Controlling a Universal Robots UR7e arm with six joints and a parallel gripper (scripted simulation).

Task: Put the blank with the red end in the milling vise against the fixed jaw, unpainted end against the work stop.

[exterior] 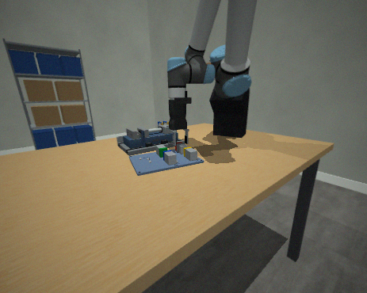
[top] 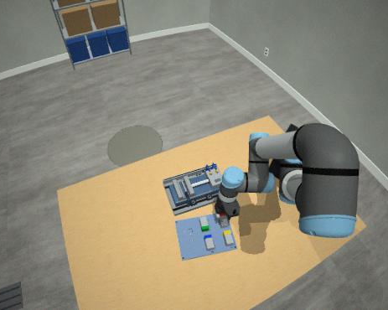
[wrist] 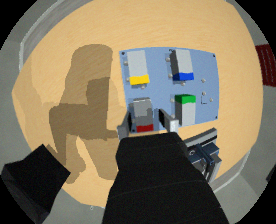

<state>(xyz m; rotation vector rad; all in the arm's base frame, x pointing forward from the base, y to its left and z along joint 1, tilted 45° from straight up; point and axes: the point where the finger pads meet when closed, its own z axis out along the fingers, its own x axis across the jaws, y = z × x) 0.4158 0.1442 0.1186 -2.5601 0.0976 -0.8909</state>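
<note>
Now: hand 4 cm above the red-ended blank. The rest, counted from my hand: green-ended blank: 9 cm ahead, 1 cm to the left, 4 cm below; then yellow-ended blank: 1 cm behind, 9 cm to the left, 4 cm below; then plate: 9 cm ahead, 5 cm to the left, 6 cm below.
</note>
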